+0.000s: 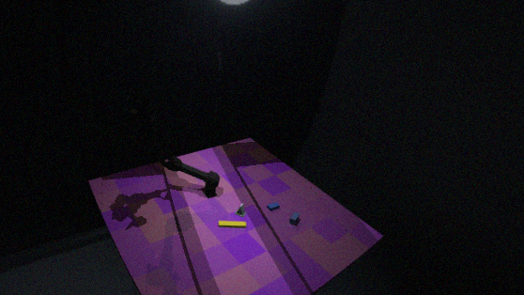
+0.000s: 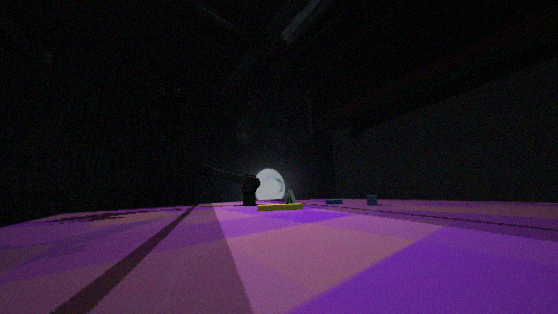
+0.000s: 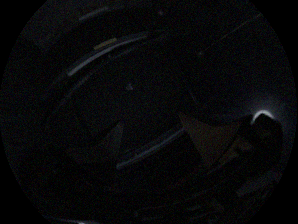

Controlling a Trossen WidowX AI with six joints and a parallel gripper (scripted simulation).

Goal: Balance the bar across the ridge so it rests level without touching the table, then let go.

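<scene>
Right now the yellow bar is 500 mm ahead of my gripper tip, 320 mm to the left of it and 610 mm below it. Also, from my gripper tip: ridge (440 mm ahead, 410 mm to the left, 590 mm below).
</scene>
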